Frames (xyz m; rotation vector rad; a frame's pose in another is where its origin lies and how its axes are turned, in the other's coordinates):
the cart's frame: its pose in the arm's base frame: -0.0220 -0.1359 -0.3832 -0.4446 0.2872 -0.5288
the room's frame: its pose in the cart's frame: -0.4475 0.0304 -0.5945 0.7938 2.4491 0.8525
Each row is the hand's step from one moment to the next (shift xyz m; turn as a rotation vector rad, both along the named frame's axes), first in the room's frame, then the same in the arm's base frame.
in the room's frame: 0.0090 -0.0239 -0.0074 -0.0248 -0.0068 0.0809
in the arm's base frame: -0.0263 -0.0033 -0.0016 0.0343 -0.0413 -0.0657
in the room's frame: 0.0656 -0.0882 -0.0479 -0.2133 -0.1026 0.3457
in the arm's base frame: -0.1184 0.0189 0.0009 0.1313 -0.3037 -0.2571
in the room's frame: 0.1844 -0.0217 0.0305 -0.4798 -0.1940 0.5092
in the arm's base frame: -0.0852 0.1350 -0.0996 0.2282 -0.6067 -0.3271
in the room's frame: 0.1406 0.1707 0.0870 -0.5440 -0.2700 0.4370
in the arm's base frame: 0.1134 0.1863 -0.0943 0.1662 -0.6838 -0.2542
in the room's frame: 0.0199 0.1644 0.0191 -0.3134 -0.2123 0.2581
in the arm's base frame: 0.1348 0.0976 0.0100 0.0510 -0.4247 -0.1641
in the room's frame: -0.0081 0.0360 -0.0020 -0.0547 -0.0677 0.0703
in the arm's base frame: 0.0326 0.0124 0.0124 -0.0073 -0.0954 -0.0580
